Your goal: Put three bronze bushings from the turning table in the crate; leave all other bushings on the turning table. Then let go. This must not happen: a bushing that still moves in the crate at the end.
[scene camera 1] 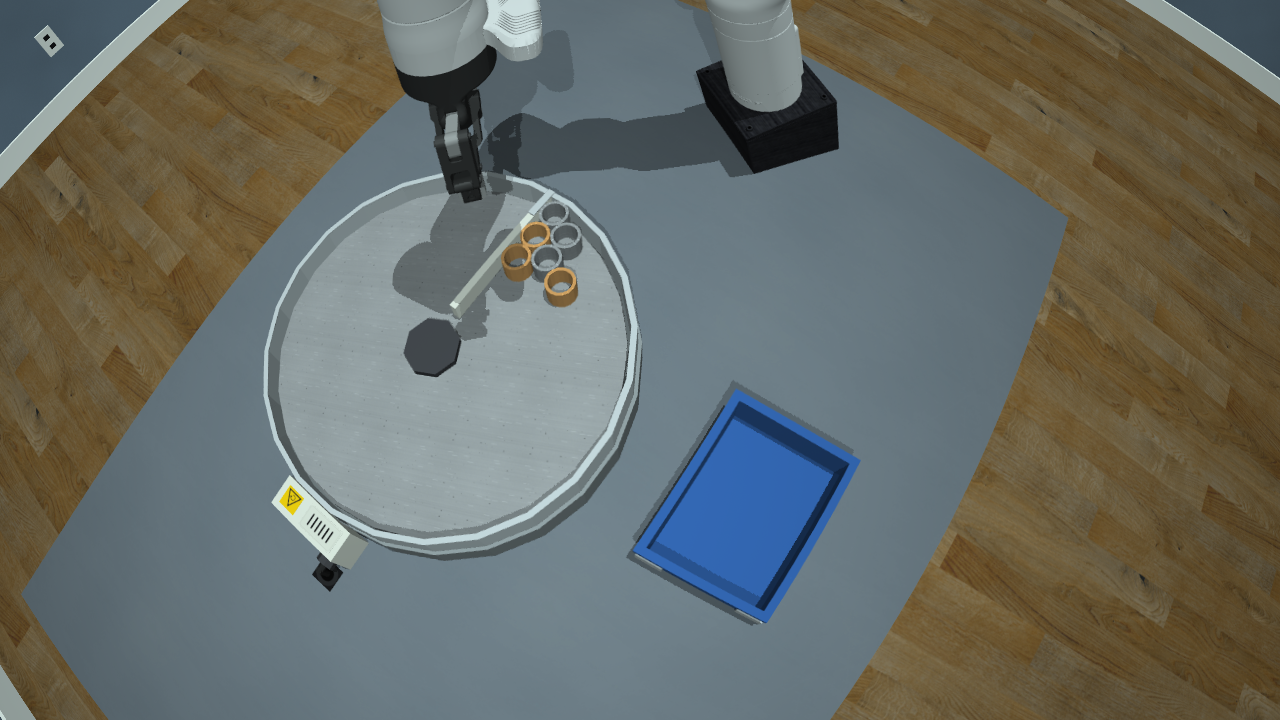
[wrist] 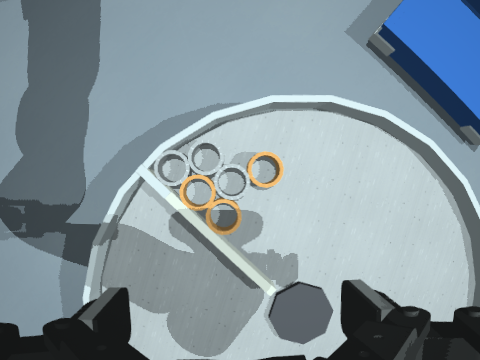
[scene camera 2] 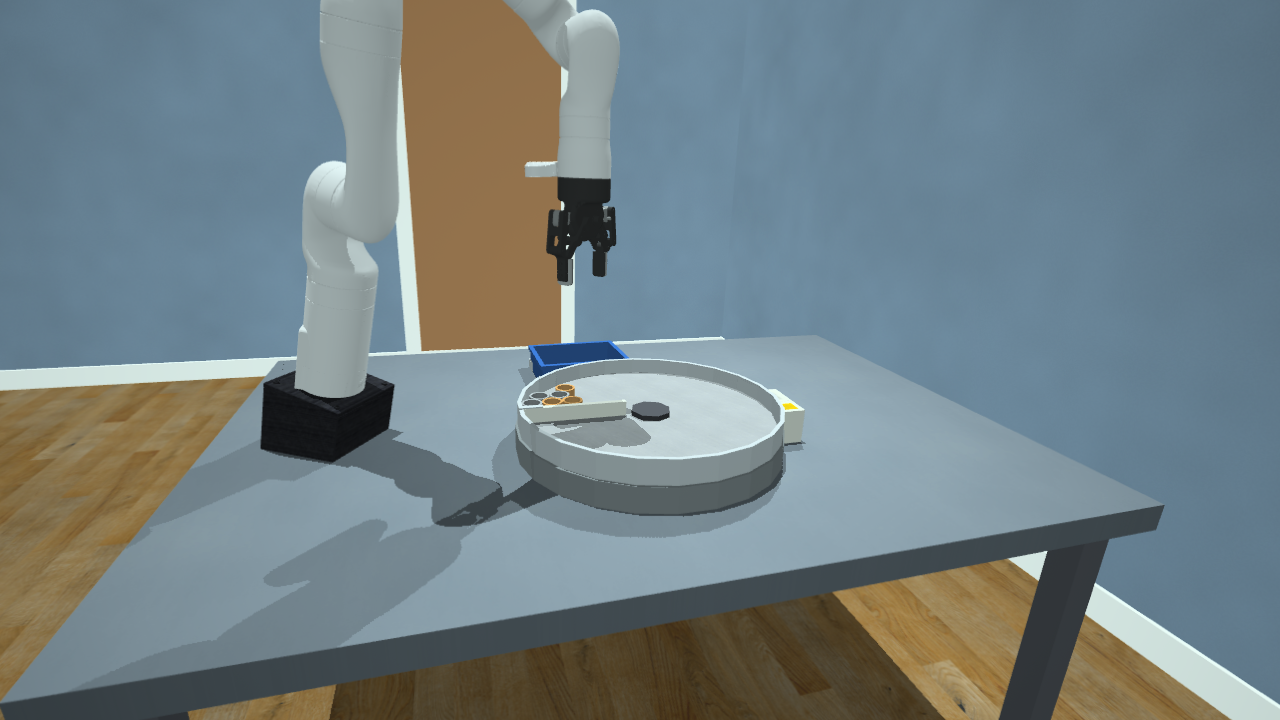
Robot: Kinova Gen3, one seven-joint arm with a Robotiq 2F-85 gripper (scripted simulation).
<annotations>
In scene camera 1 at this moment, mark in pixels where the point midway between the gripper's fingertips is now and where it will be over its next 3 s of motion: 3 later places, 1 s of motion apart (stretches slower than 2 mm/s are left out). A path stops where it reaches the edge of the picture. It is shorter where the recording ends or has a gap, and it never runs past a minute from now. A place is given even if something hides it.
The gripper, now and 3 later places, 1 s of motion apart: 472, 155; 480, 193; 543, 221; 591, 244
</annotations>
